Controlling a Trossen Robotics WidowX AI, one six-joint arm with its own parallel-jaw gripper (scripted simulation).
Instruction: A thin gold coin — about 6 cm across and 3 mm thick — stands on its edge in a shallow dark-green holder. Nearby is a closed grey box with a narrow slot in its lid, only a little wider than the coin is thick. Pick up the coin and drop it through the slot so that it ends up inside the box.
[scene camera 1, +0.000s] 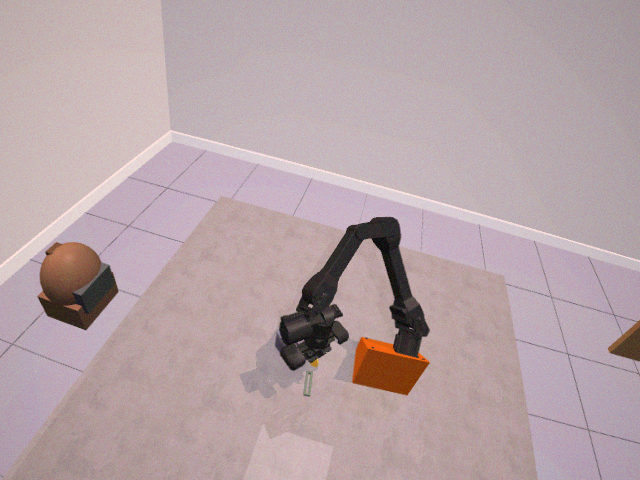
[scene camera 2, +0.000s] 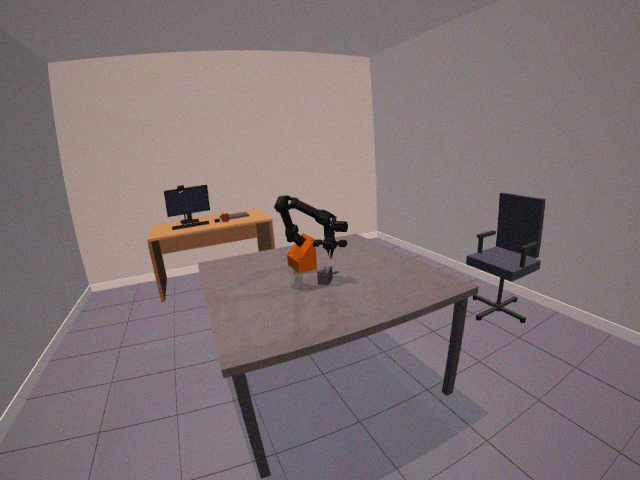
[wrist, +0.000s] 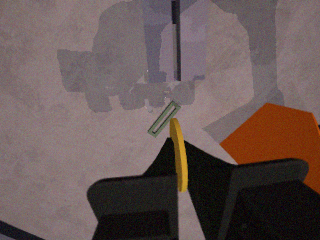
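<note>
My gripper (scene camera 1: 311, 361) is visible, and the gripper (wrist: 172, 141) is visible too; the gripper holds a gold coin (wrist: 175, 130).
</note>
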